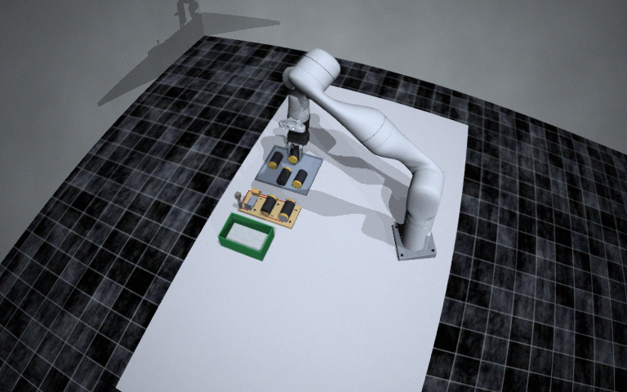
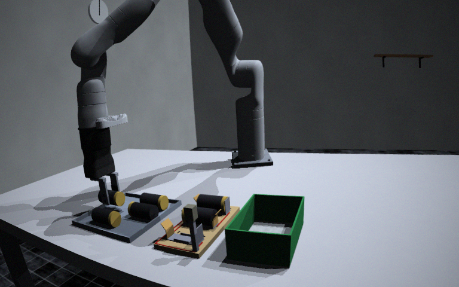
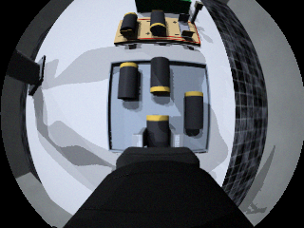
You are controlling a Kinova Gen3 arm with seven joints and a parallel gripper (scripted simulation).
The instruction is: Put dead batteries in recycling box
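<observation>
Right now my hand is 50 mm to the right of the grey tray and 40 mm above it. Round my hand: green recycling box (380 mm to the left, 30 mm below, 10 mm ahead).
</observation>
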